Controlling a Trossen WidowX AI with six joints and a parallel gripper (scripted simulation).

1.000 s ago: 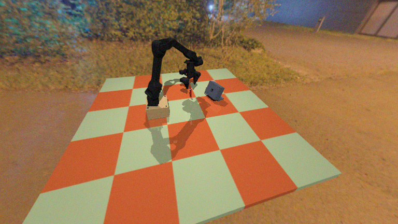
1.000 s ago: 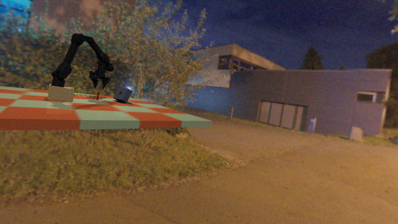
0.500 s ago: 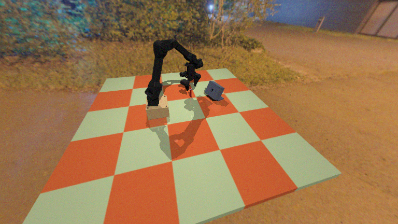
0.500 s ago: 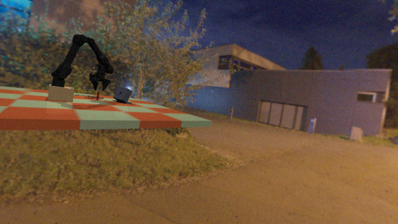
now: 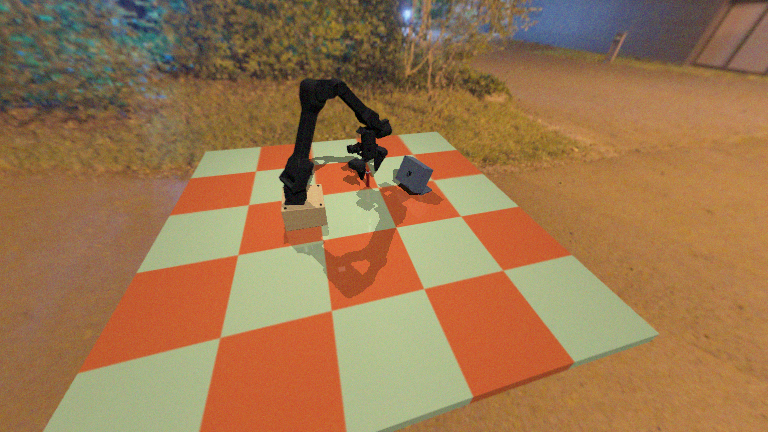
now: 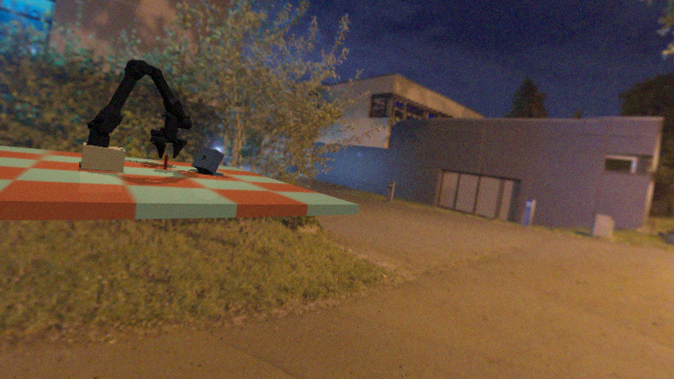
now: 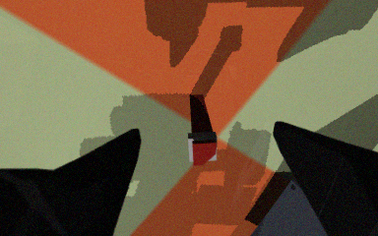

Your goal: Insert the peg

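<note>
My gripper tip is right at the peg. Round my gripper tip: dark sloped panel 190 mm ahead, 30 mm to the right, 10 mm above.
</note>
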